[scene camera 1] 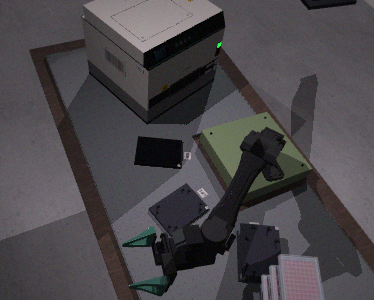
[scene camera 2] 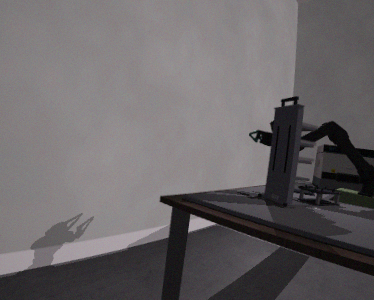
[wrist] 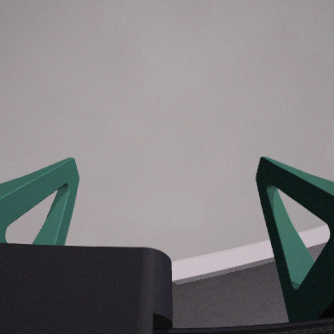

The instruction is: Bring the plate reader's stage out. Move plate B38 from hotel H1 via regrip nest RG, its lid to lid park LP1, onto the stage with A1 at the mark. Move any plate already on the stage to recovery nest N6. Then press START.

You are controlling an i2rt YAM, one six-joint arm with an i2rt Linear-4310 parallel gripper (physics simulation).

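Frame: origin at the arm's base, x left, y back, z up, level; metres.
Seen in the pictures: gripper, between the fingertips: [scene camera 1: 125, 265] [scene camera 2: 254, 135] [wrist: 167, 167]; arm's base, origin of its link: [scene camera 2: 366, 195].
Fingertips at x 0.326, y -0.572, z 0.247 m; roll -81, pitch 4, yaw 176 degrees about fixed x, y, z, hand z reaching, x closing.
Offsets run from my fingertips to a thing's top centre.
The plate reader {dx -0.856, dy +0.313, dz +0.035 m} [scene camera 1: 117, 55] [scene camera 2: 325, 161] is a white box with a dark front and a green light; no stage sticks out. Black nest N6 {dx -0.469, dy +0.225, dz -0.277 m} [scene camera 1: 159, 152] holds no visible plate. A dark nest with small corner posts, apparently LP1 {dx -0.232, dy +0.226, dz -0.275 m} [scene camera 1: 179, 209], lies nearer the arm. Another dark nest, perhaps RG {dx -0.009, dy +0.409, dz -0.219 m} [scene camera 1: 257, 250], stands beside the hotel. Pink lidded plates {dx +0.163, dy +0.340, dz +0.049 m} [scene camera 1: 301, 275] sit stacked at the lower right; B38 cannot be told apart. The hotel [scene camera 2: 284, 155] is a tall grey tower with plates on its far side. My gripper [scene camera 1: 127, 266] [scene camera 2: 253, 135] [wrist: 167, 167] is open and empty, beyond the mat's left edge.
A green block [scene camera 1: 220, 142] carries the arm's base. The arm [scene camera 1: 239, 187] reaches across between the LP1 nest and the other dark nest. A brown wooden edge [scene camera 1: 75, 150] frames the table. A grey wall [wrist: 165, 75] fills most of the wrist view, with a pale skirting board [wrist: 220, 256] below.
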